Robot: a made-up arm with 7 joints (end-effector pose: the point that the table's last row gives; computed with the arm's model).
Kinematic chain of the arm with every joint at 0, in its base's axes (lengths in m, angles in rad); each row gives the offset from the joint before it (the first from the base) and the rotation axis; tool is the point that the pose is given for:
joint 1: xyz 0 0 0.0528 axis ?
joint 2: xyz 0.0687 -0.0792 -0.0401 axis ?
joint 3: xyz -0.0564 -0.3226 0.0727 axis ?
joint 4: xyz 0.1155 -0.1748 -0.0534 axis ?
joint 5: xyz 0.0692 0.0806 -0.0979 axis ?
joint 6: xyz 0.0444 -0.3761 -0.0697 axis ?
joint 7: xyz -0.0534 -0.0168 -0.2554 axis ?
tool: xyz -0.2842 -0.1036 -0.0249
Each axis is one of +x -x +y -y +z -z.
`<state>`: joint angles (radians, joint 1 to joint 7).
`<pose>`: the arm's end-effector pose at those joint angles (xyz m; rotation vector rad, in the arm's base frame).
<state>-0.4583 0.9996 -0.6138 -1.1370 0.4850 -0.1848 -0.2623</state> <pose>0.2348 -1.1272 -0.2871 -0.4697 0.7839 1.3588</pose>
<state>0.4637 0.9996 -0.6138 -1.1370 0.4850 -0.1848 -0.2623</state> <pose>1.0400 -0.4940 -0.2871 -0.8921 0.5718 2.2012</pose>
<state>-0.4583 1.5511 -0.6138 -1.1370 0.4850 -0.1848 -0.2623</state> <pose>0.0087 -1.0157 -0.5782 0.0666 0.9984 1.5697</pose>
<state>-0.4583 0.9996 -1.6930 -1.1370 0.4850 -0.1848 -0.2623</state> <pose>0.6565 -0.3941 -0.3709 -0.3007 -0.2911 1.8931</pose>
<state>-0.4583 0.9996 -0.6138 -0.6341 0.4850 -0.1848 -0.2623</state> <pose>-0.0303 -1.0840 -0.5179 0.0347 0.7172 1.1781</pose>
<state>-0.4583 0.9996 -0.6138 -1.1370 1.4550 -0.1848 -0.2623</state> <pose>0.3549 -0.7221 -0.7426 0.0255 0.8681 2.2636</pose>
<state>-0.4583 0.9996 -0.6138 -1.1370 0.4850 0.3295 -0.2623</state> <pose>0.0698 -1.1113 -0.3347 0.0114 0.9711 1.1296</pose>
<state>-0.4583 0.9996 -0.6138 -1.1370 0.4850 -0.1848 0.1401</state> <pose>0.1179 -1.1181 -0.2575 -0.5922 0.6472 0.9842</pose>
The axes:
joint 1: +z
joint 2: +y
joint 3: -z
joint 4: +x
joint 5: +z
joint 6: +x
joint 7: -z

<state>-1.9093 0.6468 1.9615 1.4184 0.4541 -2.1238 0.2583</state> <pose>-0.2328 0.6866 -0.2042 0.4828 -1.6542 1.6545</pose>
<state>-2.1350 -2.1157 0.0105 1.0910 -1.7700 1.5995 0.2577</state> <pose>-0.0582 0.3026 -0.0494 1.1390 -2.6295 0.4660</pose>
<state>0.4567 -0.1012 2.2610 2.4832 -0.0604 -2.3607 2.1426</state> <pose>0.6277 -0.6434 -0.2417 -0.2328 -0.1728 2.3670</pose>
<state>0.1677 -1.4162 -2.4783 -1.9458 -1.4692 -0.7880 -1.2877</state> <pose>0.1714 -0.5192 0.6268 1.2855 2.6663 0.0765</pose>
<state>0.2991 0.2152 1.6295 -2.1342 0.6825 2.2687 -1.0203</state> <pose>-0.2091 -0.5706 0.1935 0.4327 0.2628 -0.7618</pose>
